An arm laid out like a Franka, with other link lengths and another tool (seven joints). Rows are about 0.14 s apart.
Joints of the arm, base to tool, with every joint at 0 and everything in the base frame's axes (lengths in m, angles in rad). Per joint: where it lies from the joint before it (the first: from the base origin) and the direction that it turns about. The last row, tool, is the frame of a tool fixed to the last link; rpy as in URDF.
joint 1: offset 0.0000 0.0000 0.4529 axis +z
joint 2: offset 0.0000 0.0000 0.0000 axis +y
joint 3: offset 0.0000 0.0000 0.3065 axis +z
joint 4: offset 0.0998 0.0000 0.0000 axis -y
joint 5: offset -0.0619 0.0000 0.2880 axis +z
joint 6: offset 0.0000 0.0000 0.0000 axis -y
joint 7: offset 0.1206 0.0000 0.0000 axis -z
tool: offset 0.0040 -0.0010 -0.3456 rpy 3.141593 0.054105 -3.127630
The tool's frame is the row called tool.
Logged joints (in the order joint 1, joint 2, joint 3, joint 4, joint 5, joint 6, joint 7), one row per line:
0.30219 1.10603 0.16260 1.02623 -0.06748 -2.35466 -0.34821
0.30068 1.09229 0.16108 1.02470 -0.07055 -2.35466 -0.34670
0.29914 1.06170 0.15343 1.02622 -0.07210 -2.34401 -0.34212
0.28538 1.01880 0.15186 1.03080 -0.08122 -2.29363 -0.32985
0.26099 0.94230 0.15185 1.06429 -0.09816 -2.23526 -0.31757
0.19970 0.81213 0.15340 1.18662 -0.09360 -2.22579 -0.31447
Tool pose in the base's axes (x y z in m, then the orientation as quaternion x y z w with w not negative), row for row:
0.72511 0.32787 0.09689 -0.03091 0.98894 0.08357 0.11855
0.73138 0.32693 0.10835 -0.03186 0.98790 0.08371 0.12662
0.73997 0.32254 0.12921 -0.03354 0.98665 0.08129 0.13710
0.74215 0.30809 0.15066 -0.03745 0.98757 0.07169 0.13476
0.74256 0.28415 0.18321 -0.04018 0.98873 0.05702 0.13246
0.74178 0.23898 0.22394 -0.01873 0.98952 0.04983 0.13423
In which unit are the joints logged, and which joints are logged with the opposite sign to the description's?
The joints are logged in radians. Opposite sign: joint 4, joint 6, joint 7.
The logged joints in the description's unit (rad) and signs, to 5 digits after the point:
0.30219 1.10603 0.16260 -1.02623 -0.06748 2.35466 0.34821
0.30068 1.09229 0.16108 -1.02470 -0.07055 2.35466 0.34670
0.29914 1.06170 0.15343 -1.02622 -0.07210 2.34401 0.34212
0.28538 1.01880 0.15186 -1.03080 -0.08122 2.29363 0.32985
0.26099 0.94230 0.15185 -1.06429 -0.09816 2.23526 0.31757
0.19970 0.81213 0.15340 -1.18662 -0.09360 2.22579 0.31447

